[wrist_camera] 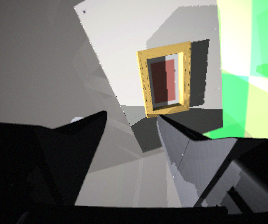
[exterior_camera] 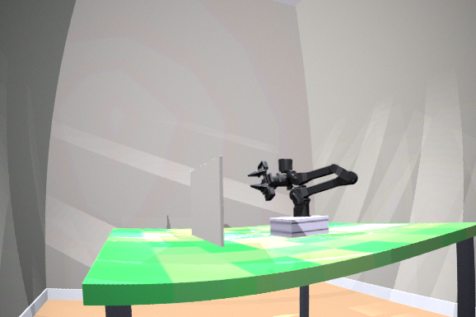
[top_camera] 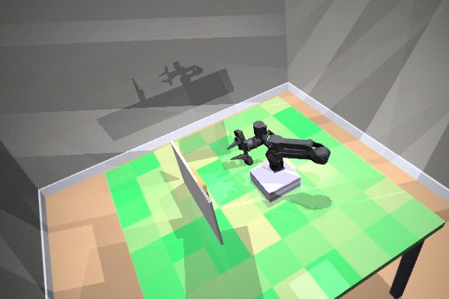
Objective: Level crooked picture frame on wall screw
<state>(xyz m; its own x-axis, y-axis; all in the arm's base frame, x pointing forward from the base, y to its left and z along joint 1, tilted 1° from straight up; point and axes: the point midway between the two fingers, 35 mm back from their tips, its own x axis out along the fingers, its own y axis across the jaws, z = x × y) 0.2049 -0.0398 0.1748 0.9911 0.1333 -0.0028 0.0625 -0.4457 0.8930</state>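
Now: the picture frame 19 cm ahead of my gripper tip, 6 cm to the left of it and 8 cm below it. From my gripper tip the other things lie so: wall panel (21 cm ahead, 6 cm to the left, 10 cm below).
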